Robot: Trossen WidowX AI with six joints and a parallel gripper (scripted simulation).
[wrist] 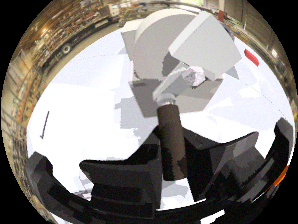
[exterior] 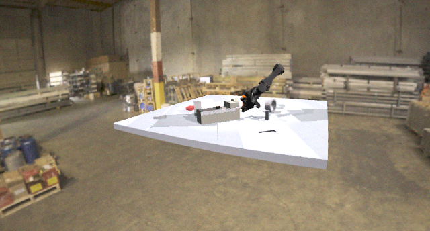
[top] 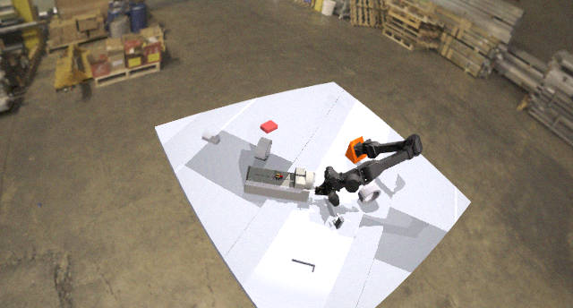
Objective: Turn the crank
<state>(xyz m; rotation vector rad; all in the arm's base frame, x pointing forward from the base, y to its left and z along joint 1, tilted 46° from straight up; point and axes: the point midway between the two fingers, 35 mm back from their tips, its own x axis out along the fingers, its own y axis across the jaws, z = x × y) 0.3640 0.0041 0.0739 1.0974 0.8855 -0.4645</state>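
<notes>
My gripper tip is 30 mm below the dark crank handle, 10 mm to the right of it and 10 mm past it. From my gripper tip the other things lie so: hex key 260 mm ahead, 220 mm to the left, 30 mm below; then red pointer 120 mm to the right, 90 mm ahead, 50 mm above; then small clip 160 mm to the left, 30 mm ahead.
</notes>
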